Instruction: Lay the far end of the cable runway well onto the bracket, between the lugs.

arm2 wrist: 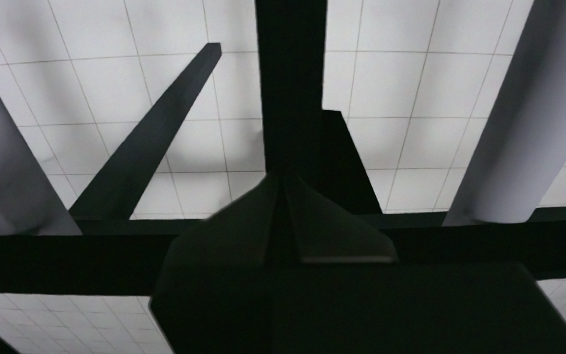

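Note:
The gripper of arm2 (282, 176) shows at the middle of its wrist view. Its two dark fingers taper towards each other and their tips are close together, over a broad black bar (291, 75) that runs up to the top edge. The gap between the fingers is dark, and whether something is in it cannot be told. A long black beam (85, 262) crosses behind the gripper from left to right. Which of these dark pieces belongs to the cable runway cannot be told. The bracket and its lugs cannot be made out. The grippers of arm1, arm3 and arm4 do not show.
A dark slanting bar (155, 135) stands left of the middle, and a shorter black piece (345, 170) is to the right. Large grey rounded columns show at the left (25, 185) and right (520, 130) edges. A pale tiled surface (395, 85) lies behind them.

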